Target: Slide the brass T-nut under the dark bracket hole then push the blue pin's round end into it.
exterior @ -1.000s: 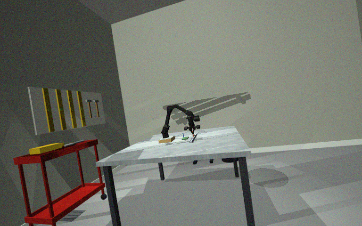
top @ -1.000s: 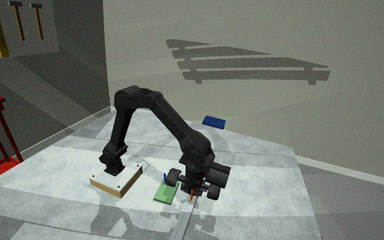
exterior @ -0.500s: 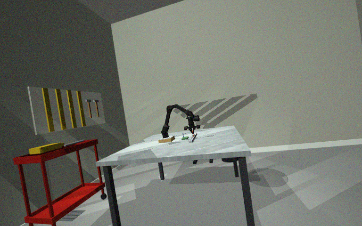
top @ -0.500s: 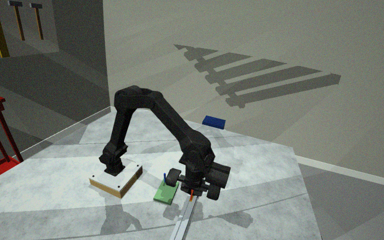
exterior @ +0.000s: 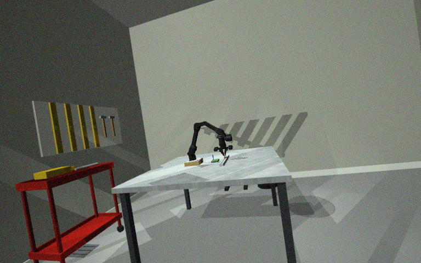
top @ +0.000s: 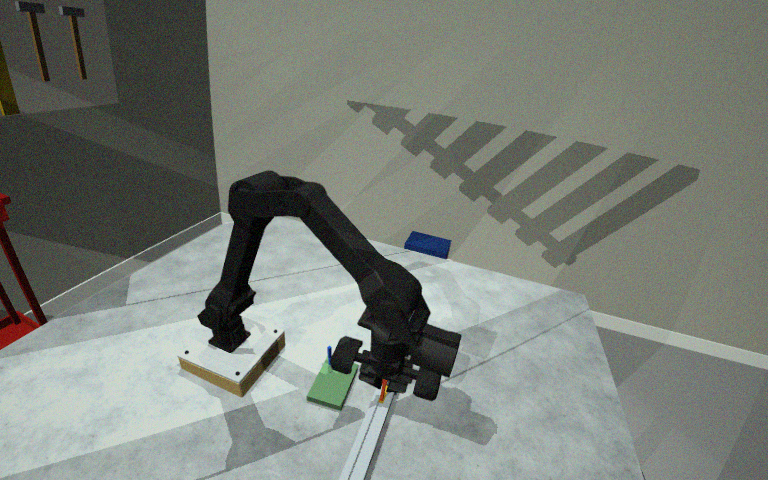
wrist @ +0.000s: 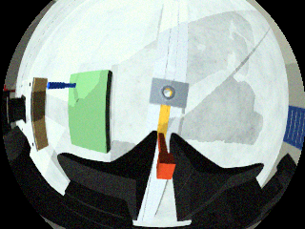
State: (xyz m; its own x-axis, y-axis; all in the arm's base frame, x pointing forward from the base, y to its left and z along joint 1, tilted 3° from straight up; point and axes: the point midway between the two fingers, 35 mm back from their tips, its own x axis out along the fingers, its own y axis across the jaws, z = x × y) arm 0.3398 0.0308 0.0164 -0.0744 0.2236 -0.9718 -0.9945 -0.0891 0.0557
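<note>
The brass T-nut is 20 mm to the left of my gripper tip. Round my gripper tip: aluminum rail 10 mm to the left, 30 mm below; blue pin 130 mm behind, 30 mm to the left, 20 mm below; green tray 120 mm behind, 10 mm to the left, 40 mm below.
</note>
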